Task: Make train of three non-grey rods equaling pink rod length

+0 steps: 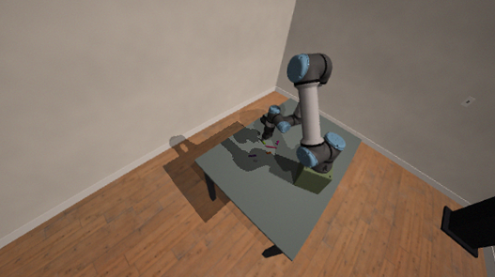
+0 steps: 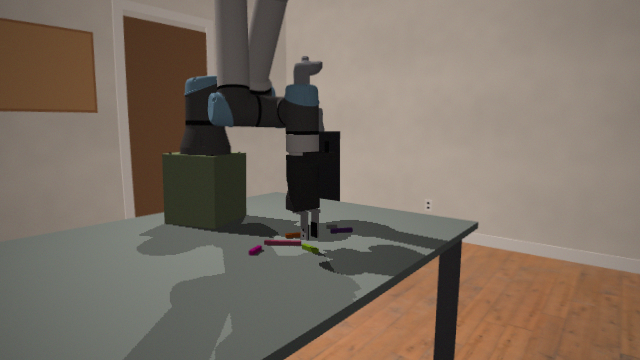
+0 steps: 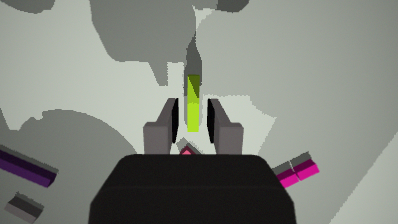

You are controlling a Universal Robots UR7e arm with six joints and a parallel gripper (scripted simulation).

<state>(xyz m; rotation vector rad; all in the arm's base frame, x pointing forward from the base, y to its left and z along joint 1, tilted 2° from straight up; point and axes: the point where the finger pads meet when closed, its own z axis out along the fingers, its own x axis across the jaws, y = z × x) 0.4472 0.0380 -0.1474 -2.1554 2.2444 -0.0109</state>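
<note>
Right now my hand is 4 cm above the lime rod. The rest, counted from my hand: pink rod 8 cm behind, 4 cm below, 2 cm to the right; purple rod 16 cm to the left, 6 cm behind, 4 cm below; orange rod 11 cm behind, 4 cm to the left, 4 cm below.
</note>
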